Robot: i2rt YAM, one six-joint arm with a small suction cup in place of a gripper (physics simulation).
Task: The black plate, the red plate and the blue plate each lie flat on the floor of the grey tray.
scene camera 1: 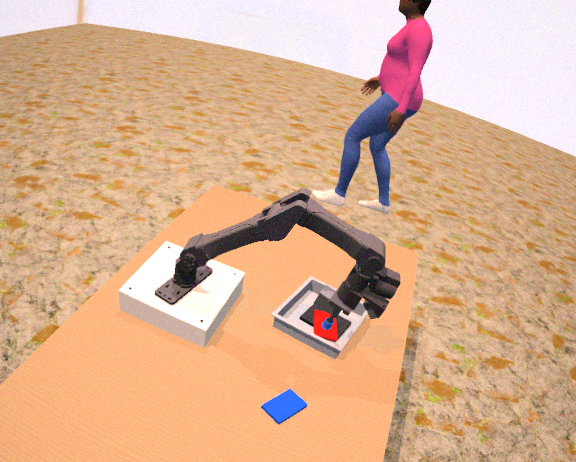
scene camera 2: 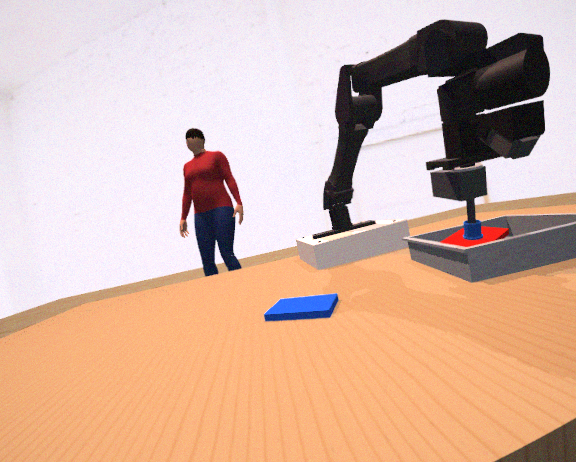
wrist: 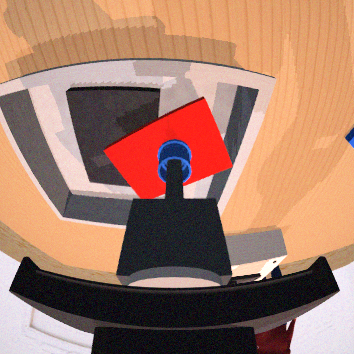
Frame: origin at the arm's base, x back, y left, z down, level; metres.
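Seen in the pictures: hand, its tool point: [scene camera 1: 324,328] [scene camera 2: 472,242] [wrist: 173,149]; arm's base, origin of its link: [scene camera 1: 184,282] [scene camera 2: 343,230].
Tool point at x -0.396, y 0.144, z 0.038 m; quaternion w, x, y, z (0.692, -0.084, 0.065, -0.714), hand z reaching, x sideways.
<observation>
Pixels of each thing's top centre, then the offset from my tool point to it.
- red plate, centre of its top: [wrist: 167,167] [scene camera 2: 472,229] [scene camera 1: 326,321] dx +0.002, dy +0.004, dz -0.022 m
- grey tray, centre of its top: [wrist: 114,178] [scene camera 2: 490,227] [scene camera 1: 324,310] dx +0.029, dy +0.059, dz -0.013 m
- blue plate, centre of its top: [scene camera 2: 301,303] [scene camera 1: 284,404] dx -0.034, dy -0.297, dz +0.027 m
My suction cup [scene camera 1: 327,325] [scene camera 2: 472,231] [wrist: 174,162] holds the red plate [scene camera 1: 325,334] [scene camera 2: 495,233] [wrist: 140,160] roughly level over the grey tray [scene camera 1: 300,336] [scene camera 2: 520,256] [wrist: 95,210]. The red plate is turned relative to the tray walls and overlaps part of the black plate in the wrist view. Its exact height above the tray floor is hard to tell. The black plate [scene camera 1: 326,303] [wrist: 107,125] lies in the tray, partly covered from view, and is hidden in scene camera 2. The blue plate [scene camera 1: 284,406] [scene camera 2: 302,306] [wrist: 351,138] lies flat on the table outside the tray.
The white base box [scene camera 1: 150,280] [scene camera 2: 360,246] carries the arm and stands beside the tray. The tray's raised walls surround the area under the cup. A person in pink [scene camera 1: 407,65] stands beyond the table; a person in red [scene camera 2: 207,180] stands in the background.
</observation>
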